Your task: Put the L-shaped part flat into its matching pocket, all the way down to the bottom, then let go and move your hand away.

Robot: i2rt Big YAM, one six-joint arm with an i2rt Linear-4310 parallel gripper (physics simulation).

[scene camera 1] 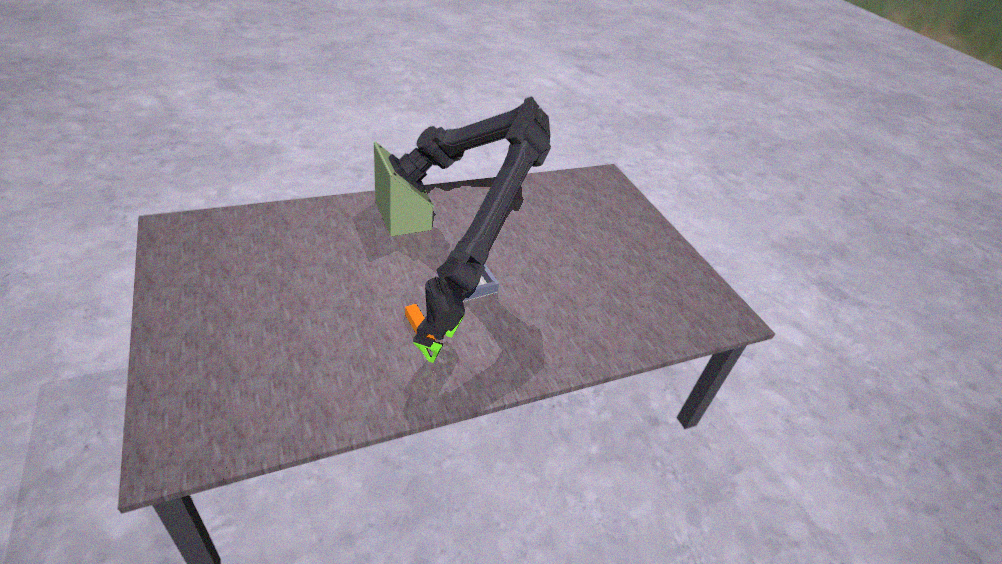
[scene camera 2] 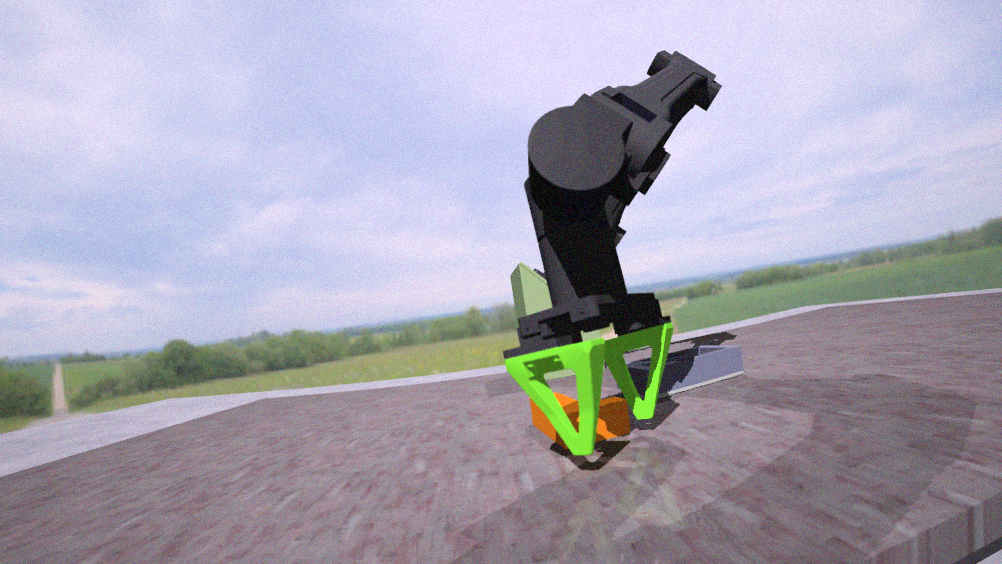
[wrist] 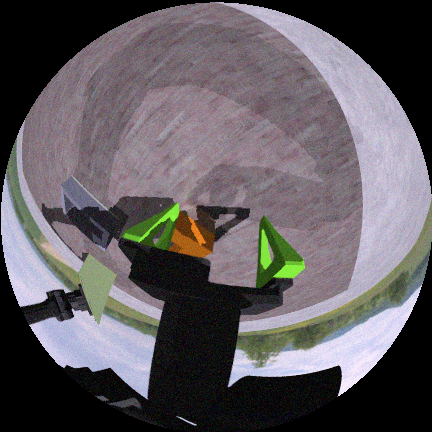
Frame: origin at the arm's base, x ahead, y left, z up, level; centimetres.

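Seen in the pictures: gripper, fingertip midpoint: [scene camera 1: 440,348] [scene camera 2: 618,435] [wrist: 219,212]; arm's base at its link origin: [scene camera 1: 405,175] [wrist: 86,298].
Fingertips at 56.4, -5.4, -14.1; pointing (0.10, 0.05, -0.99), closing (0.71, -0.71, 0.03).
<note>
Pixels of each thing's top centre, then the offset from my fingertips to it, as dx, dy, dz. Level surfaces: height alone.
- orange L-shaped part at its top centre: [scene camera 2: 573,399] [wrist: 171,255] [scene camera 1: 424,317] -9.8, -1.4, +1.5
- blue-grey tray with the pocket, top centre: [scene camera 2: 677,355] [wrist: 80,221] [scene camera 1: 469,278] -20.4, +14.5, +2.2
- table at its surface level: dz -1.5
The orange L-shaped part [scene camera 1: 414,315] [scene camera 2: 615,413] [wrist: 192,245] lies on the table, partly hidden by the gripper. My gripper [scene camera 1: 441,348] [scene camera 2: 612,435] [wrist: 219,212] is open, with its green fingertips low near the table and wide apart. In the wrist view the part lies close to the left finger and partly behind it; whether they touch is unclear. The blue-grey tray with the pocket [scene camera 1: 487,289] [scene camera 2: 718,365] [wrist: 84,196] stands apart from the part, toward the arm's base. The arm hides much of it in scene camera 1, and its pocket floor is mostly hidden.
A tall pale green mount [scene camera 1: 410,213] [scene camera 2: 531,292] [wrist: 98,282] carries the arm's base at the far side of the table [scene camera 1: 231,315]. The table's near edge runs below the gripper in scene camera 1. The arm's shadow falls across the tray and table.
</note>
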